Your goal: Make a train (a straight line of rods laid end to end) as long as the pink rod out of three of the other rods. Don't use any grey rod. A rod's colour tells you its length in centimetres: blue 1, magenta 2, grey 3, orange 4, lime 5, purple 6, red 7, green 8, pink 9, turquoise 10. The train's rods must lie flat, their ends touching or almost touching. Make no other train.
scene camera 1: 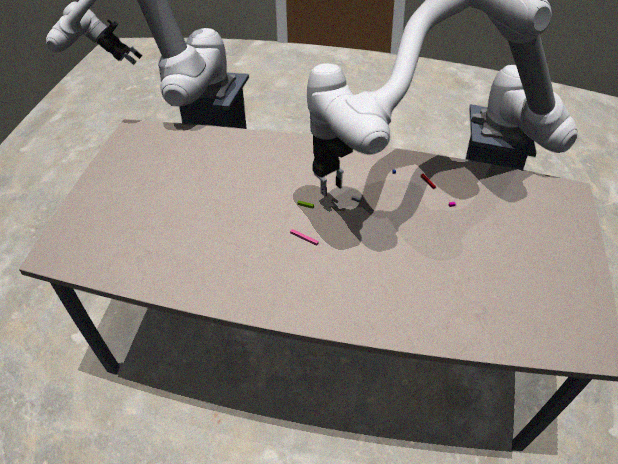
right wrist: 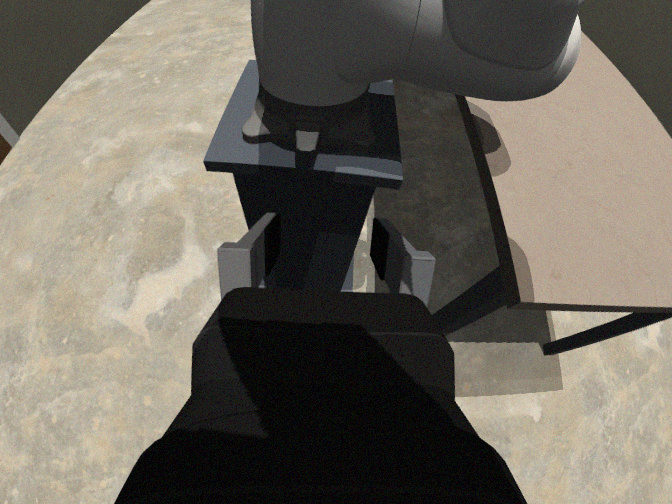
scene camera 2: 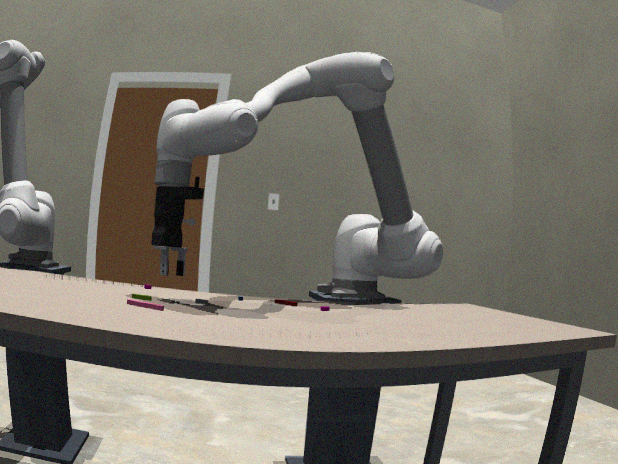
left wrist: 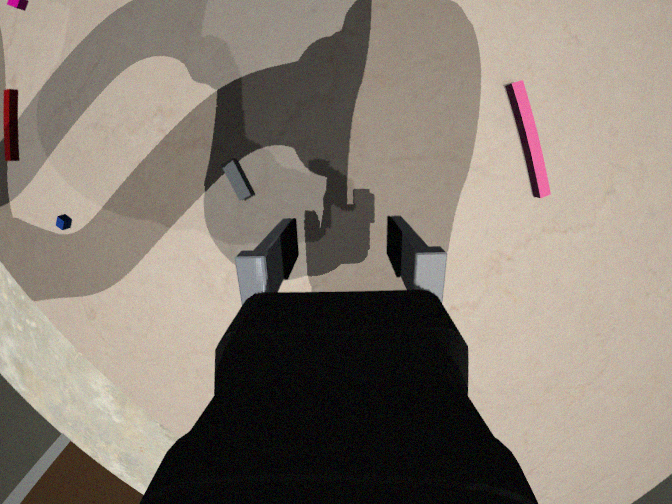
Scene:
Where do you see a pink rod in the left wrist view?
516, 91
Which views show my left gripper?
Scene camera 1, scene camera 2 and the left wrist view only.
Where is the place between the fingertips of my left gripper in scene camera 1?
331, 190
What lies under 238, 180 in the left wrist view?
A grey rod.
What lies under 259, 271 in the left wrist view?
My left gripper.

